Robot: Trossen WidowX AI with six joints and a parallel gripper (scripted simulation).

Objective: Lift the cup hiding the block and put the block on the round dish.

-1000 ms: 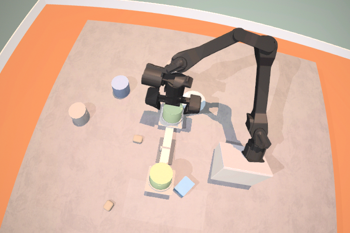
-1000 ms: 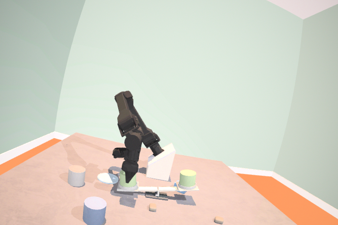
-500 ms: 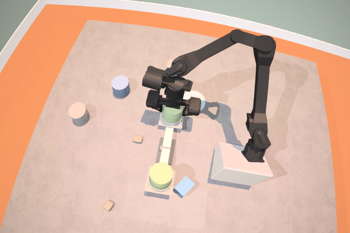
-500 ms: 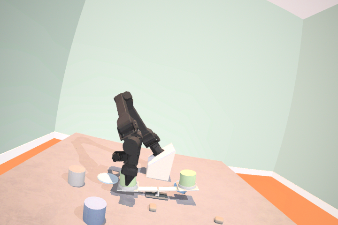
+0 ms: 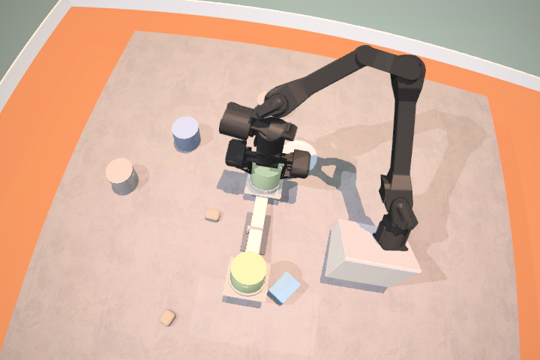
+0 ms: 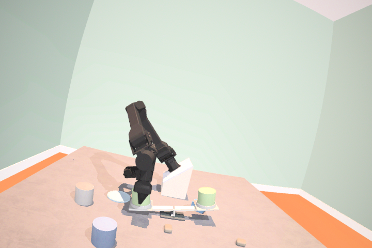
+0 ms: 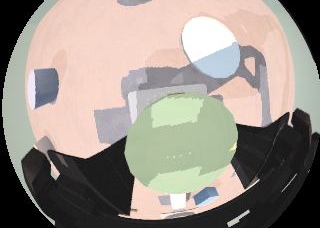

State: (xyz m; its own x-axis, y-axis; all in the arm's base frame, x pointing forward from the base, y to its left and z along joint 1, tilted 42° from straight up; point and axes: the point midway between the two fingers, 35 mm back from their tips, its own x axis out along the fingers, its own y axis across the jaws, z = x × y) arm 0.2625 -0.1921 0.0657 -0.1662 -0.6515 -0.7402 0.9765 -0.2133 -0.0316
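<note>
The round light blue dish lies 9 cm behind my gripper tip, 8 cm to the right of it and 4 cm below it. The rest, counted from my gripper tip: blue block: 27 cm to the left, 5 cm behind, 3 cm below; then lilac-blue cylinder: 23 cm ahead, 11 cm to the right, 1 cm below; then pale green block: 1 cm below.
</note>
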